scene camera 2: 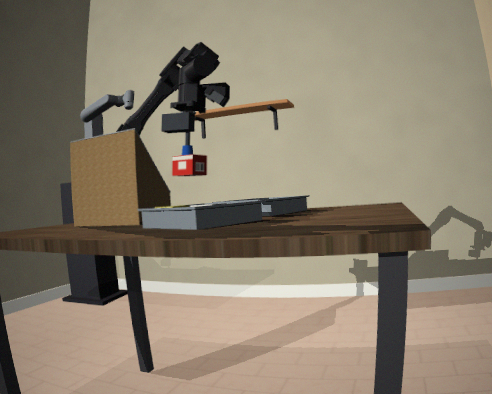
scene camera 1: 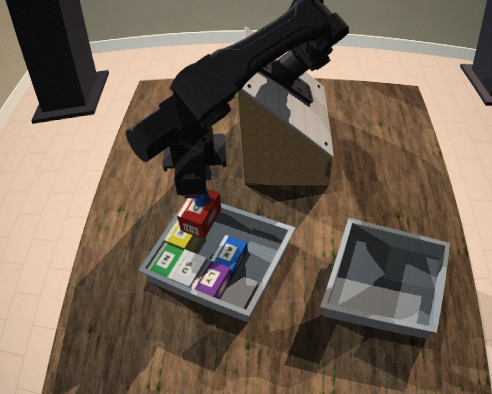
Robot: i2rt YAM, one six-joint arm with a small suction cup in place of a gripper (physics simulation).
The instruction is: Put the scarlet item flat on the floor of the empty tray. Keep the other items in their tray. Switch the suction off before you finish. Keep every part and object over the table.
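Seen in the pictures: end effector, tool point: (scene camera 2: 187, 160) (scene camera 1: 202, 203); arm's base, origin of the base link: (scene camera 2: 112, 160) (scene camera 1: 279, 75).
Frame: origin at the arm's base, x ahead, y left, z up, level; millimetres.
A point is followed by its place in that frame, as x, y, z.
The scarlet item, a red box (scene camera 1: 201, 218) @[382, -172, -37] (scene camera 2: 189, 165) @[362, -213, -62] with white labels, hangs level from my gripper's blue suction cup (scene camera 1: 202, 199) (scene camera 2: 187, 150). It is raised well above the item tray (scene camera 1: 270, 265) @[409, -53, -160] (scene camera 2: 170, 219) @[325, -266, -188]. In scene camera 1 it covers part of the yellow box (scene camera 1: 181, 238) @[333, -230, -158]. The green box (scene camera 1: 164, 260) @[383, -264, -164], white box (scene camera 1: 187, 268) @[407, -215, -158], purple box (scene camera 1: 213, 280) @[435, -164, -164] and blue box (scene camera 1: 231, 252) @[361, -129, -175] sit in that tray. The empty tray (scene camera 1: 381, 323) @[555, 156, -185] (scene camera 2: 287, 205) @[545, 133, -185] stands apart, to the right in scene camera 1. My gripper is shut on the scarlet item.
The arm's wedge-shaped base block (scene camera 1: 285, 155) @[154, -2, -114] (scene camera 2: 104, 180) @[21, -87, -69] stands on the wooden table (scene camera 1: 280, 350) @[577, -44, -210] (scene camera 2: 340, 242) @[714, -536, -220], behind the trays in scene camera 1. The walls of both trays stand up from the table. A wooden shelf (scene camera 2: 245, 108) is on the wall.
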